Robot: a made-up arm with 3 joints. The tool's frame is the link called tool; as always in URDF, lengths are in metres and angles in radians. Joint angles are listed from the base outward. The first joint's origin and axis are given. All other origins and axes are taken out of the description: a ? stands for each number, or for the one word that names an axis. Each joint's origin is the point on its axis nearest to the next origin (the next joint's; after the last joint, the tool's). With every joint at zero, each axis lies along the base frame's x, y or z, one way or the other. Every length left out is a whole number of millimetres.
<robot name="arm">
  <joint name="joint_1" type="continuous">
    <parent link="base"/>
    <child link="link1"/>
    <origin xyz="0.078 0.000 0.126" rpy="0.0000 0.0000 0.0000"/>
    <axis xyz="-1 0 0"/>
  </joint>
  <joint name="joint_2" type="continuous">
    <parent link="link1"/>
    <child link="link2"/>
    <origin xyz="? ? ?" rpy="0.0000 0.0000 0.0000"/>
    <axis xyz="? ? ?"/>
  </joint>
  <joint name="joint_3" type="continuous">
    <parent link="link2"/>
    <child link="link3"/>
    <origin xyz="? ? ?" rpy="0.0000 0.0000 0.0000"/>
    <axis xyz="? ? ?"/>
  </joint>
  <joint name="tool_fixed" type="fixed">
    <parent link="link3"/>
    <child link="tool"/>
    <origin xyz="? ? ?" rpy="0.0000 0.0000 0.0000"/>
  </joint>
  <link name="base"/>
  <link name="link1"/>
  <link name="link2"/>
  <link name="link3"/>
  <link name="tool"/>
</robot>
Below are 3 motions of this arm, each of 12 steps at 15 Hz.
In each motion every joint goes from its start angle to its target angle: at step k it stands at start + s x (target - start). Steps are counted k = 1, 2, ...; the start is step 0. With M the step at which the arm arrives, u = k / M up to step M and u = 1 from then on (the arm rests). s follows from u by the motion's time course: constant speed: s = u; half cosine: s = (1 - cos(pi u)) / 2; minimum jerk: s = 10 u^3 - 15 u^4 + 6 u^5.
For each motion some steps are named. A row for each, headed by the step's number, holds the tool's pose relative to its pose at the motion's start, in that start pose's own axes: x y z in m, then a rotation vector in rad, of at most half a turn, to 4 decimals.
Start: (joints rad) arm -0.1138 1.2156 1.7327
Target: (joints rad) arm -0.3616 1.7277 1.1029
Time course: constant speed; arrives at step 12
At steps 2, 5, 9, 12:
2: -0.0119 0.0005 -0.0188 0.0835 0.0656 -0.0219
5: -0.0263 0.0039 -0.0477 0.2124 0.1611 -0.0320
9: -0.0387 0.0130 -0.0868 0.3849 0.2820 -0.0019
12: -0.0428 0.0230 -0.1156 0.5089 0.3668 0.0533

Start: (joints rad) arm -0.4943 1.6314 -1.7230
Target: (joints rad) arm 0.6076 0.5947 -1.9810
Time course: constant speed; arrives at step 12
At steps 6, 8, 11, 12:
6: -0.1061 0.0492 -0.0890 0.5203 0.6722 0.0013
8: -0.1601 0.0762 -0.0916 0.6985 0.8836 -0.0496
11: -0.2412 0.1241 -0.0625 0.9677 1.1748 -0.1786
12: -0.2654 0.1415 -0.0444 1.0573 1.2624 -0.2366

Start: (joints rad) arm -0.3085 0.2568 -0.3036
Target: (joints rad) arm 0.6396 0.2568 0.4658
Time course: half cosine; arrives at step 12
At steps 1, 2, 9, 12:
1: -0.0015 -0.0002 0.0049 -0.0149 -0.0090 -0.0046
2: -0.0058 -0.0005 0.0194 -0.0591 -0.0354 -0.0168
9: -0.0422 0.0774 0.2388 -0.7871 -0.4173 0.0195
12: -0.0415 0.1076 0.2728 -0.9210 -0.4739 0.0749

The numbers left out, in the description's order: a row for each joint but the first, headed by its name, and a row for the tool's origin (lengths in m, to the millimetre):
joint_2: xyz 0.000 -0.084 -0.011, axis 0 0 1
joint_3: xyz -0.030 -0.253 0.000, axis 0 -1 0
tool: xyz -0.028 0.000 -0.016

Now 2 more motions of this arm.
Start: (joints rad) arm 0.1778 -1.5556 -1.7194
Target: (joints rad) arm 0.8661 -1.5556 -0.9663
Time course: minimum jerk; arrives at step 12
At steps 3, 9, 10, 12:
3: -0.0015 0.0000 -0.0040 0.0001 -0.1492 -0.0011
9: 0.0012 0.0001 -0.0248 -0.0019 -1.2921 -0.0097
10: 0.0020 0.0001 -0.0255 -0.0023 -1.3902 -0.0105
12: 0.0023 0.0001 -0.0258 -0.0025 -1.4413 -0.0109

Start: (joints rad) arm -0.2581 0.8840 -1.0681
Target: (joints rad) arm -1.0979 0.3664 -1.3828
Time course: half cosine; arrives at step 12
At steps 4, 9, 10, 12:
4: 0.0414 0.0126 -0.0534 0.1793 -0.0751 0.0706
9: 0.1702 0.0936 -0.1396 0.5950 -0.1874 0.3763
10: 0.1877 0.1093 -0.1451 0.6443 -0.1953 0.4304
12: 0.2022 0.1233 -0.1486 0.6844 -0.2008 0.4784

